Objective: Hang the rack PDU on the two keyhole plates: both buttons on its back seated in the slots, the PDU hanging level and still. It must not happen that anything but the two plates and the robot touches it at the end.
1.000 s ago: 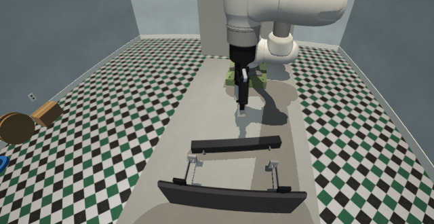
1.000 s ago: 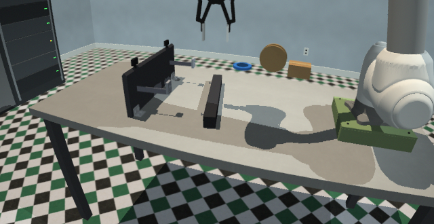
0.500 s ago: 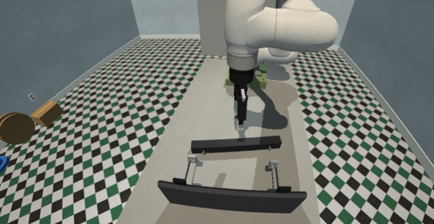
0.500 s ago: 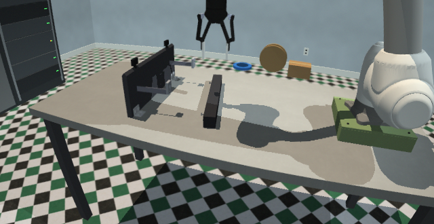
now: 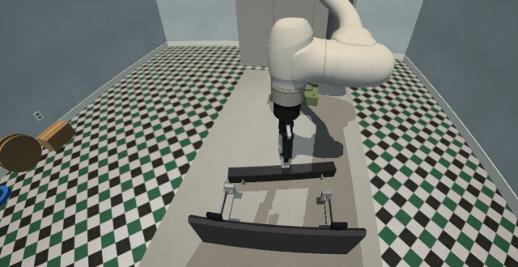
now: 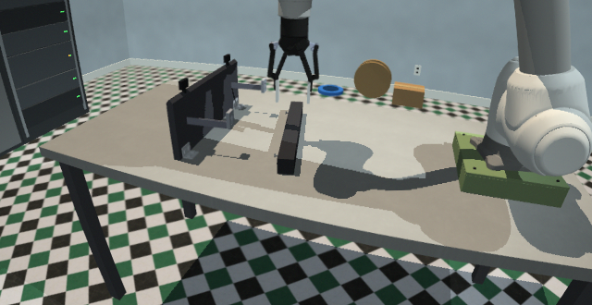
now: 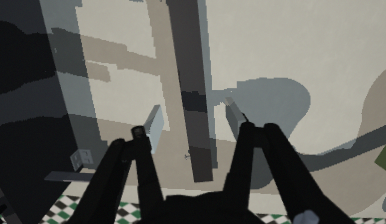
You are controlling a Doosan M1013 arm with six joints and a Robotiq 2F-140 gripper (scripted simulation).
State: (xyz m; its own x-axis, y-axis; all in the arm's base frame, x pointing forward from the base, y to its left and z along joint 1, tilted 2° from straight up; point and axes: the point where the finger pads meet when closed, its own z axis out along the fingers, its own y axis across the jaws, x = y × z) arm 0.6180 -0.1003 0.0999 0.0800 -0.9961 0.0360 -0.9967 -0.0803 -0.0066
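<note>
Right now my hand is 20 mm short of the rack PDU and 120 mm above it. From my hand the other things lie so: dark upright panel 270 mm ahead, 30 mm to the right, 60 mm below.
</note>
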